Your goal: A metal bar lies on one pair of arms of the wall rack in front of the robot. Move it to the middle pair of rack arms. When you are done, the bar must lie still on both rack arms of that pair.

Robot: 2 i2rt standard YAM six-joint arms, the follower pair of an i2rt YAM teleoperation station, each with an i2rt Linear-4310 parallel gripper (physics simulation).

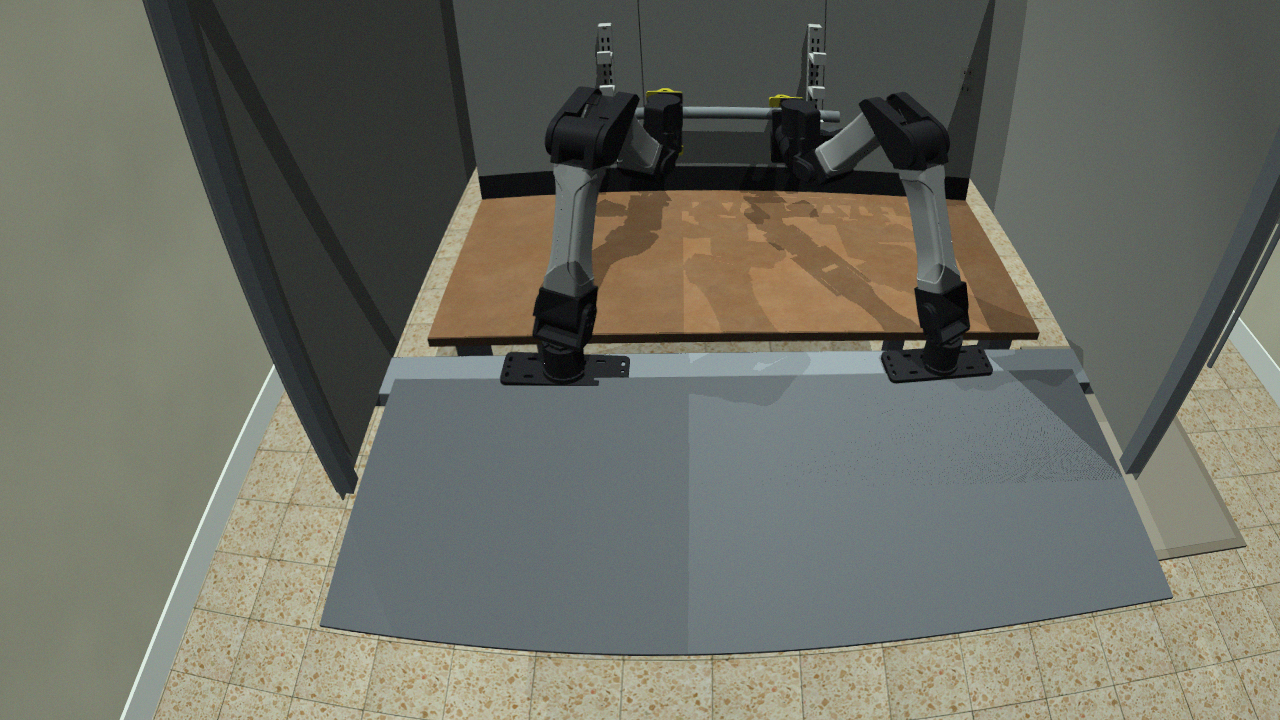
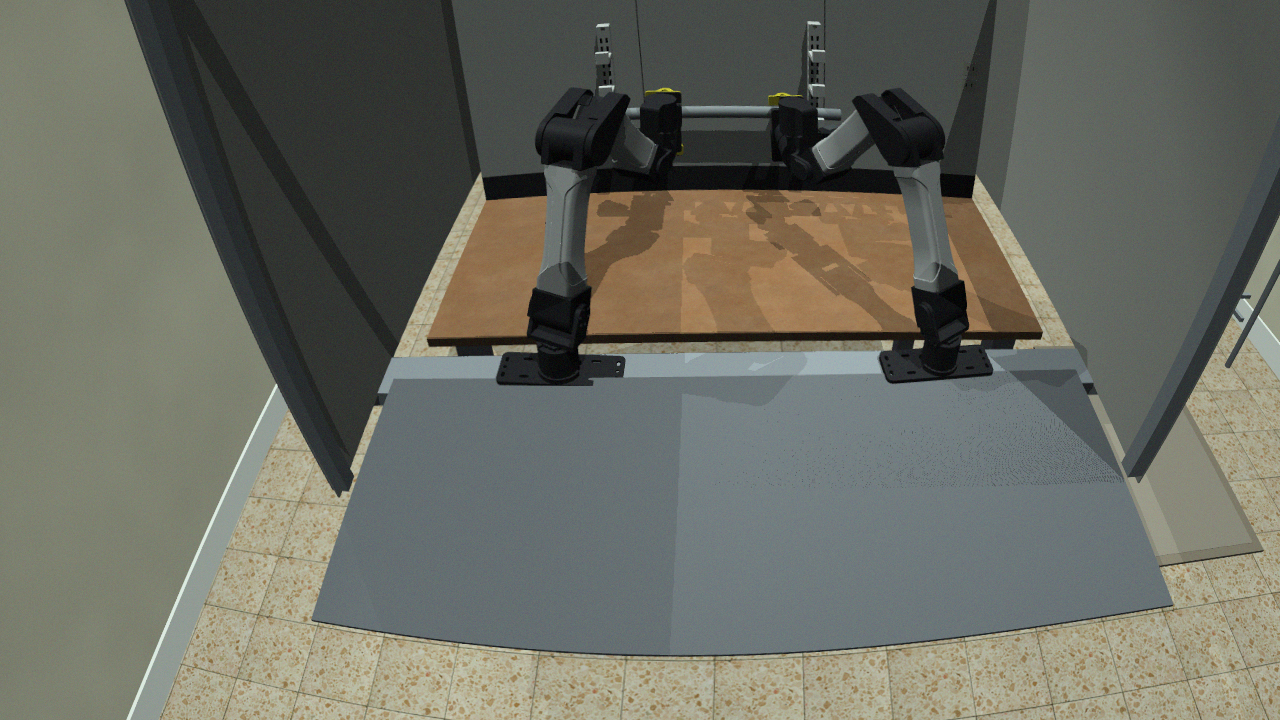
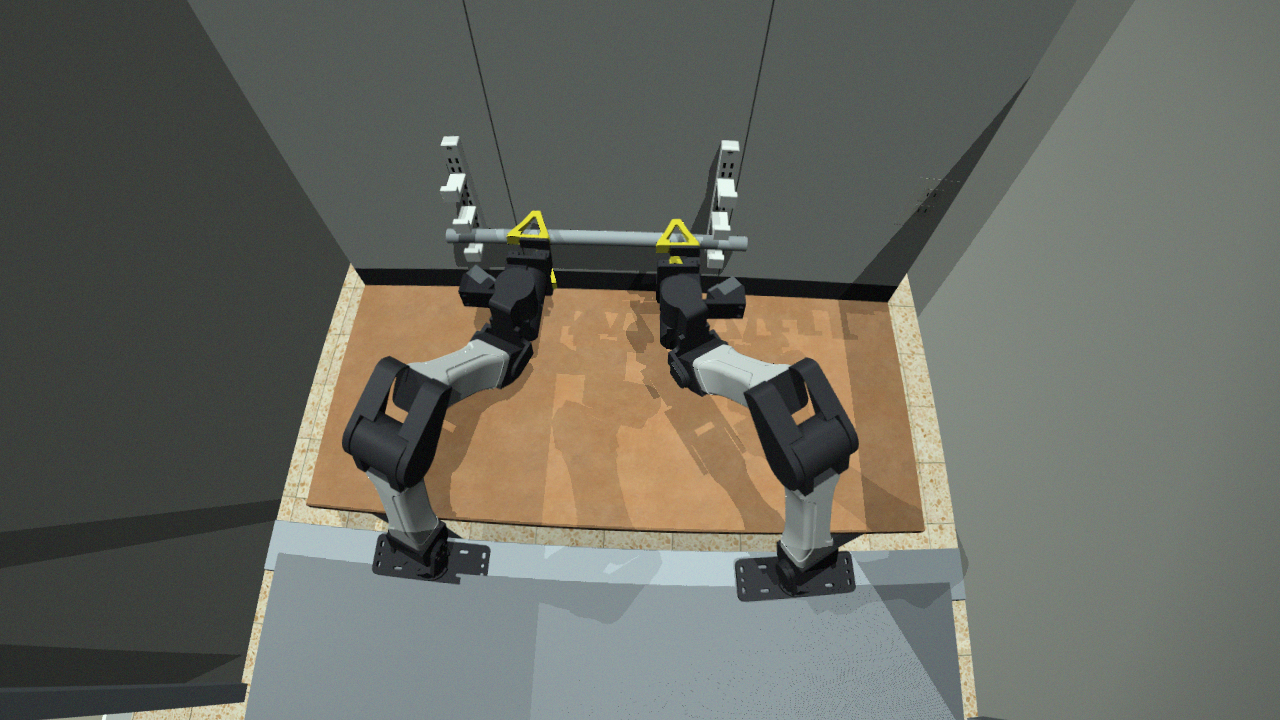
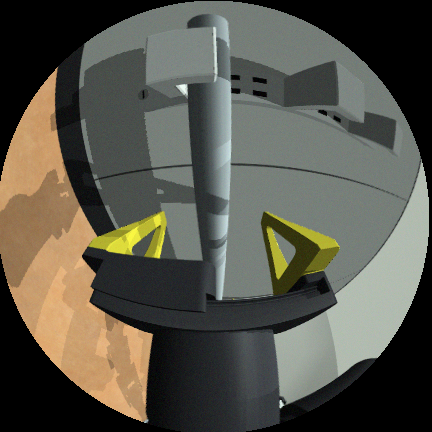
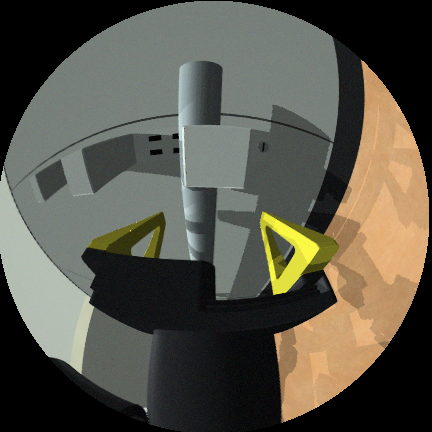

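The grey metal bar (image 1: 726, 112) (image 2: 726, 111) (image 3: 604, 237) (image 4: 210, 130) (image 5: 200, 90) lies level on the lowest pair of rack arms, behind the front lips of the left arm (image 3: 473, 252) (image 4: 180, 55) and the right arm (image 3: 714, 258) (image 5: 217, 157). The middle pair, a left arm (image 3: 463, 217) (image 4: 312, 85) and a right arm (image 3: 719, 223) (image 5: 107, 160), holds nothing. My left gripper (image 3: 539, 238) (image 4: 213, 216) is wide open, its yellow fingers above and below the bar. My right gripper (image 3: 676, 242) (image 5: 212, 216) is also wide open around the bar. Both are inboard of the uprights.
Two white slotted uprights (image 3: 452, 161) (image 3: 728, 161) stand on the grey back wall, with a top pair of arms above the middle pair. A brown table (image 1: 501, 268) (image 3: 358, 447) lies below the arms. Grey side walls flank the space.
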